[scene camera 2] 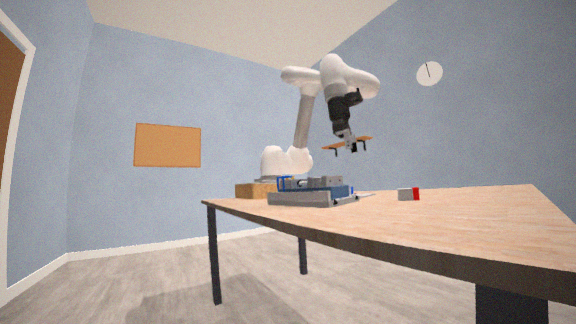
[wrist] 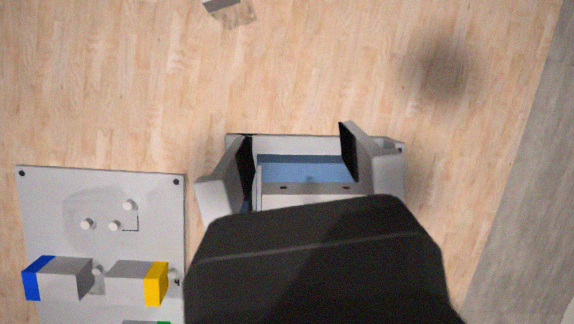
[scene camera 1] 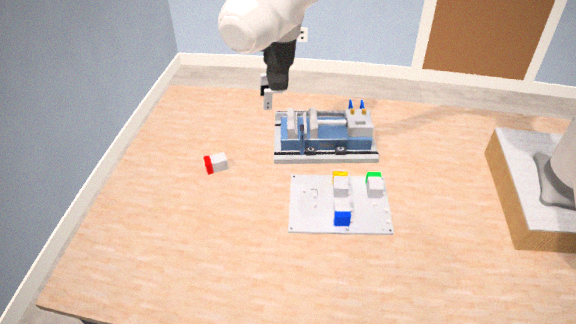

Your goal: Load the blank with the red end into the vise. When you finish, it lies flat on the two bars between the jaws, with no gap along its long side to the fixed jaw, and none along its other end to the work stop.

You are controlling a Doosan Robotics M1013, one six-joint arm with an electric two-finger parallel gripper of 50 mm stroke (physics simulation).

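Observation:
The blank with the red end point(scene camera 1: 218, 162) point(scene camera 2: 406, 194) lies on the table, left of the vise in the scene camera 1 view; a grey corner, apparently of this blank point(wrist: 220, 4), shows at the top edge of the wrist view. The vise point(scene camera 1: 327, 132) point(scene camera 2: 310, 198) point(wrist: 305, 173) stands on the table with its fixed jaw point(scene camera 1: 291, 124) at the left and its moving jaw point(scene camera 1: 313, 125) beside it. The work stop point(scene camera 1: 302, 141) is at the near side of the gap. My gripper point(scene camera 1: 266, 95) point(scene camera 2: 352, 145) point(wrist: 295, 147) is open and empty, high above the vise's left end. Its body hides much of the vise in the wrist view.
A light plate point(scene camera 1: 310, 222) point(wrist: 40, 200) with pegs lies in front of the vise. It bears a yellow-ended blank point(scene camera 1: 341, 187) point(wrist: 127, 286), a green-ended blank point(scene camera 1: 375, 187) and a blue-ended blank point(scene camera 1: 342, 217) point(wrist: 57, 280). The robot's wooden base block point(scene camera 1: 505, 200) stands at the right.

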